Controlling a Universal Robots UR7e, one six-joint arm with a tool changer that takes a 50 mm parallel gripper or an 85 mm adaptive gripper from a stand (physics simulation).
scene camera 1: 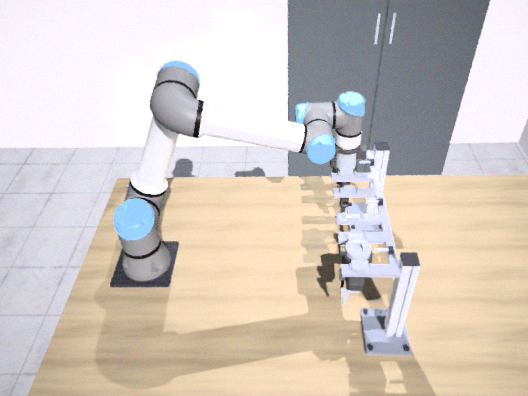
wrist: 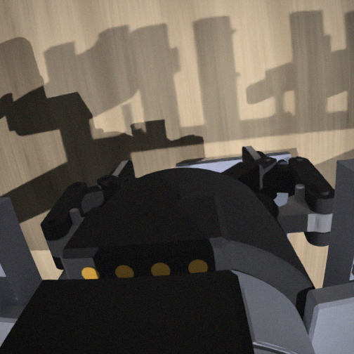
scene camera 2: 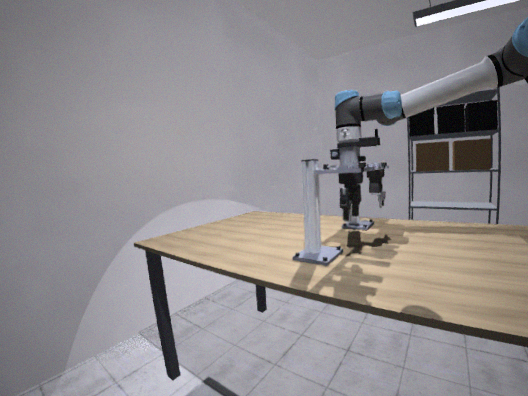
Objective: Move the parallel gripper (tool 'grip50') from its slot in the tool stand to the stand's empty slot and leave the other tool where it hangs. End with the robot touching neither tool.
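Seen in the pictures: hand, tool point: (scene camera 2: 350, 162); arm's base, link origin: (scene camera 1: 147, 262).
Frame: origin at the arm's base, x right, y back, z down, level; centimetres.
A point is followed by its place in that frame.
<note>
The tool stand (scene camera 1: 406, 300) {y -77.5, x 21.3, z -16.6 cm} (scene camera 2: 312, 215) {y -72.5, x -28.4, z -12.8 cm} holds both tools. The parallel gripper (scene camera 1: 355, 283) (scene camera 2: 376, 182) hangs in the slot at the near end in scene camera 1, its pale fingers pointing down. The middle slot, between two pale prongs (scene camera 1: 350, 219) {y -63.2, x 4.0, z -27.6 cm}, holds no tool. The arm's wrist is over the far slot, upright and meeting the top of the adaptive gripper (scene camera 2: 350, 206) {y -60.8, x -25.9, z -15.8 cm} (wrist: 187, 163), which sits between that slot's prongs. Its black fingers are spread wide in the wrist view, with nothing between them. Whether the tool changer is locked cannot be seen.
The stand's near base plate (scene camera 1: 372, 340) {y -70.8, x 23.1, z 0.0 cm} is bolted to the wooden table (scene camera 1: 240, 280) {y -31.2, x 4.2, z 1.2 cm} (scene camera 2: 225, 240) {y -115.2, x -29.2, z 1.2 cm}. The stand's far post (scene camera 1: 381, 167) {y -74.4, x -25.3, z -22.8 cm} rises close beside the wrist. The robot's base (scene camera 1: 145, 262) {y -2.4, x 5.5, z -6.8 cm} is at the left. A grey cabinet (scene camera 1: 330, 60) and a shelf rack (scene camera 2: 452, 205) stand behind the table.
</note>
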